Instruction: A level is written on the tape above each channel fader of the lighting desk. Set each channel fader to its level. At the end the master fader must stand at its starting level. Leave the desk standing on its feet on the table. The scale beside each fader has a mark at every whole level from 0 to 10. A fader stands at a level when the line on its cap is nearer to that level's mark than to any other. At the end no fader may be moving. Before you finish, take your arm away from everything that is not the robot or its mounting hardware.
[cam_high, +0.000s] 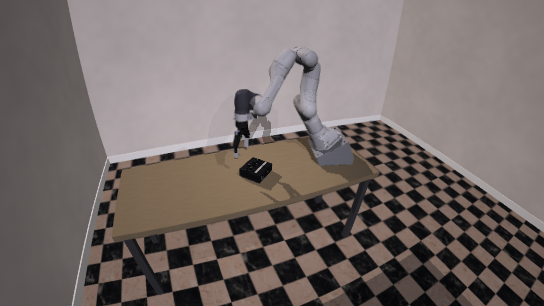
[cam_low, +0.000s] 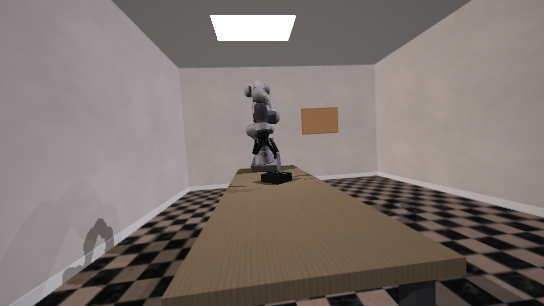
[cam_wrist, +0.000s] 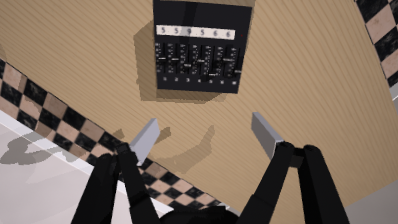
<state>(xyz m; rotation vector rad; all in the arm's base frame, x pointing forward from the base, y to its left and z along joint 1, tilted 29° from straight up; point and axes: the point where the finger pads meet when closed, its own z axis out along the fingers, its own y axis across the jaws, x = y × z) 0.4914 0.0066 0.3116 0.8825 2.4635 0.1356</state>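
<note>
My gripper is now 70 mm past the channel fader cap, 40 mm to the right of it and 80 mm above it. The rest, counted from my hand: master fader: 90 mm to the left, 80 mm below.
</note>
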